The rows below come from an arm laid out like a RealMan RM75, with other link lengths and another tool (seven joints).
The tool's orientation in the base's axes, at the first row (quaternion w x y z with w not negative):
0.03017 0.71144 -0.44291 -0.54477
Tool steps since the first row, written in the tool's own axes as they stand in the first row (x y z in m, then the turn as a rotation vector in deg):
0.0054 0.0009 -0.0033 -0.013 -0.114 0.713
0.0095 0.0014 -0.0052 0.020 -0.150 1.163
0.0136 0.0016 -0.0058 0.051 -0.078 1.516
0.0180 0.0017 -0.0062 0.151 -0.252 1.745
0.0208 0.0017 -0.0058 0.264 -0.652 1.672
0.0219 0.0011 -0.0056 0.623 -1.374 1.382
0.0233 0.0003 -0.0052 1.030 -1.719 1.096
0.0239 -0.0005 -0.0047 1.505 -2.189 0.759
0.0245 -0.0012 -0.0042 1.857 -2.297 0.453
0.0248 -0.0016 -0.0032 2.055 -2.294 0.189
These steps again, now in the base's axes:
0.0022 -0.0056 -0.0022 -0.504 0.391 -0.339
0.0035 -0.0094 -0.0043 -0.843 0.589 -0.564
0.0039 -0.0125 -0.0070 -1.168 0.680 -0.693
0.0042 -0.0157 -0.0101 -1.247 0.820 -0.952
0.0039 -0.0174 -0.0123 -0.948 0.955 -1.217
0.0041 -0.0176 -0.0135 -0.279 1.027 -1.747
0.0043 -0.0179 -0.0152 0.163 0.840 -2.118
0.0044 -0.0176 -0.0162 0.720 0.662 -2.584
0.0044 -0.0174 -0.0173 1.035 0.359 -2.780
0.0039 -0.0169 -0.0181 1.248 0.110 -2.820

